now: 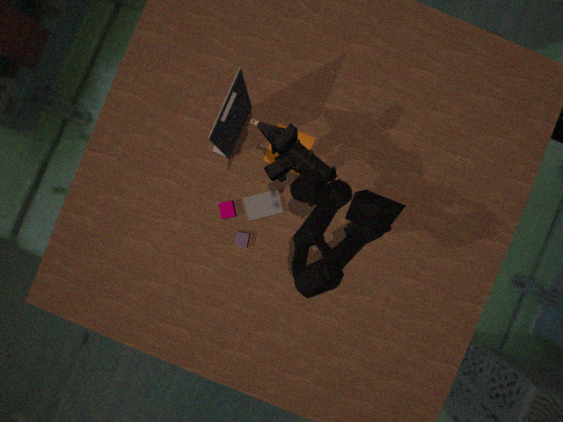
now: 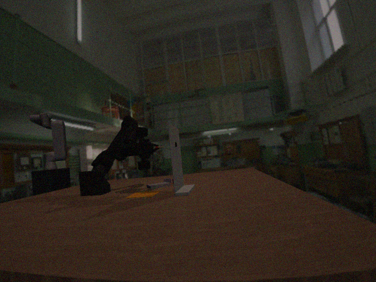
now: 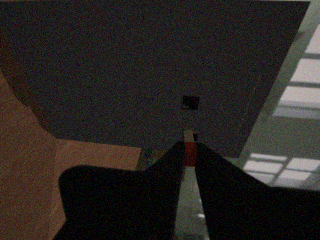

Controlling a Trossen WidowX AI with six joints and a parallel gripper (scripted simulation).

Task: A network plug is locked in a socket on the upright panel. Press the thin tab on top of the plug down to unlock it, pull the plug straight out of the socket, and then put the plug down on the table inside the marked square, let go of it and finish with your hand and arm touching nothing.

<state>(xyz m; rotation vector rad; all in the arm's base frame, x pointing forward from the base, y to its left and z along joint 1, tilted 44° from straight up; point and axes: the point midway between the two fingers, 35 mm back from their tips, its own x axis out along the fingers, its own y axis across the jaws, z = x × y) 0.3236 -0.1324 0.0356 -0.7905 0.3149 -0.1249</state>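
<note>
Right now the orange marked square is 19 cm below my gripper tip, 8 cm behind it and 1 cm to the right of it. Round my gripper tip: network plug (1 cm ahead); upright grey panel (8 cm ahead, 7 cm below); grey flat plate (19 cm below, 18 cm to the left, 7 cm behind).
</note>
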